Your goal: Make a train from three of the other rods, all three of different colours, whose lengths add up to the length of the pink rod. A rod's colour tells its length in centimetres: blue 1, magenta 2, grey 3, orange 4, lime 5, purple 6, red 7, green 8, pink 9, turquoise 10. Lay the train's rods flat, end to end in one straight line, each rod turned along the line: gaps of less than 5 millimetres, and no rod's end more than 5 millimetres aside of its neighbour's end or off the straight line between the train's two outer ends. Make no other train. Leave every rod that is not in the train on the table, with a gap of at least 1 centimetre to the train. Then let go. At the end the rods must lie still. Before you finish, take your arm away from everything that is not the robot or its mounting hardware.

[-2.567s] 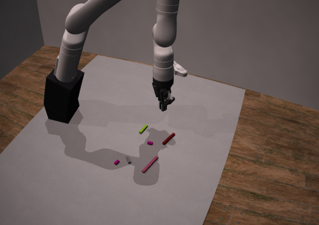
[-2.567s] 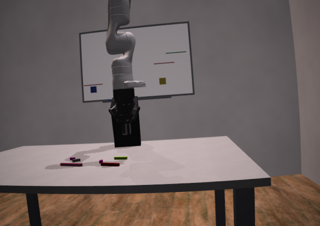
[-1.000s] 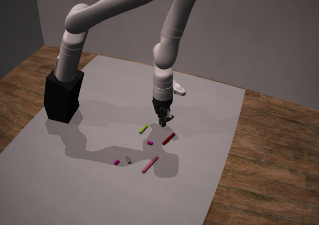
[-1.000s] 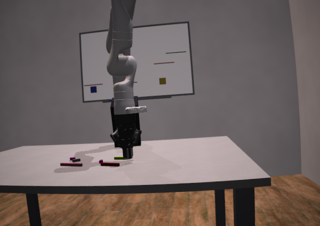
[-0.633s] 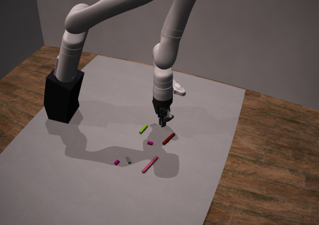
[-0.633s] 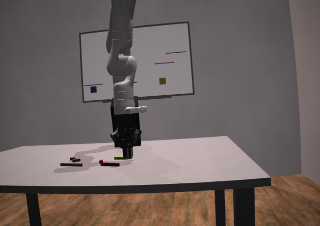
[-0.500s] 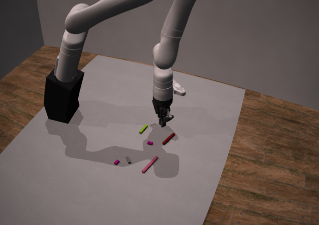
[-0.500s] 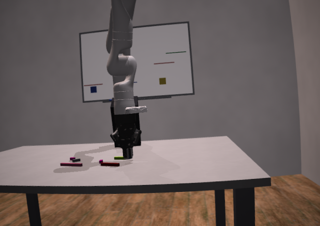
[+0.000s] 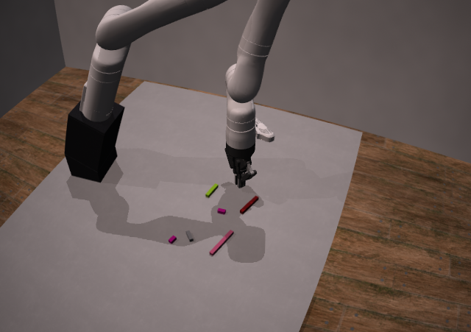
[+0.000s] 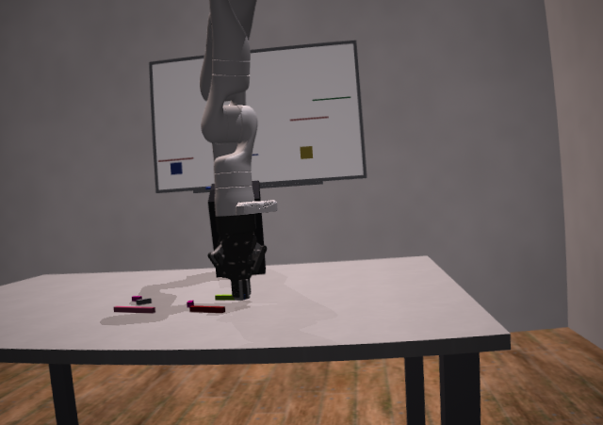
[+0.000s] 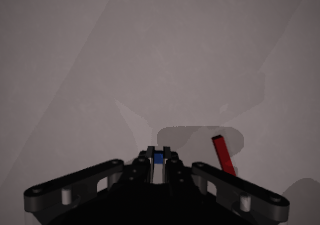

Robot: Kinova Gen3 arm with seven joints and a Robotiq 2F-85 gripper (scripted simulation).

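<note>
The grey rod lies 21 cm to the right of my hand, 9 cm behind it and 3 cm below it. Round my hand: lime rod (7 cm behind, 3 cm to the right, 3 cm below); blue rod (1 cm below); red rod (6 cm to the right, 4 cm ahead, 3 cm below).
</note>
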